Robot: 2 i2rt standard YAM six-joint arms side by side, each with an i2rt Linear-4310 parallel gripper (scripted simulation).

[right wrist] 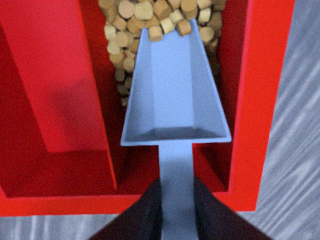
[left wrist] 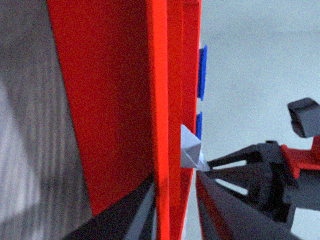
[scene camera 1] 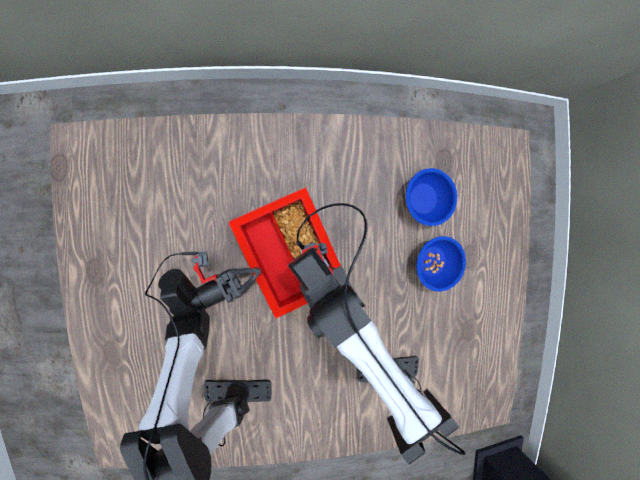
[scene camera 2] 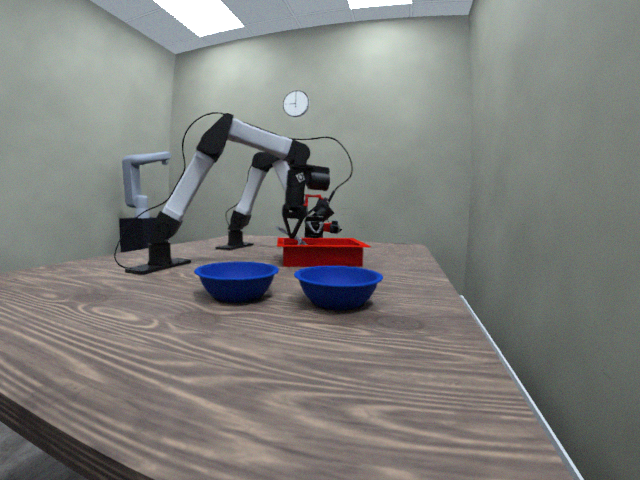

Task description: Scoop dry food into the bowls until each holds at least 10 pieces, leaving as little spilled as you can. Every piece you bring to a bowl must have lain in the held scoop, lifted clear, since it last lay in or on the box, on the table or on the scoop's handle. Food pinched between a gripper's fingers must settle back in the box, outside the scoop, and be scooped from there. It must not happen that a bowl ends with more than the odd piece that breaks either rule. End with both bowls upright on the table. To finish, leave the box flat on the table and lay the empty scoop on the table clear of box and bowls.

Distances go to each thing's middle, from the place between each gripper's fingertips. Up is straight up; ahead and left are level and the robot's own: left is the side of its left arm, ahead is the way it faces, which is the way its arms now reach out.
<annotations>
My right hand (scene camera 2: pixel 291 238) is 7 cm short of the red box (scene camera 1: pixel 258 236), 8 cm to the right of it and 4 cm above it.
My left gripper is now 30 mm short of the red box, 90 mm to the left of it and 30 mm above it.
</annotations>
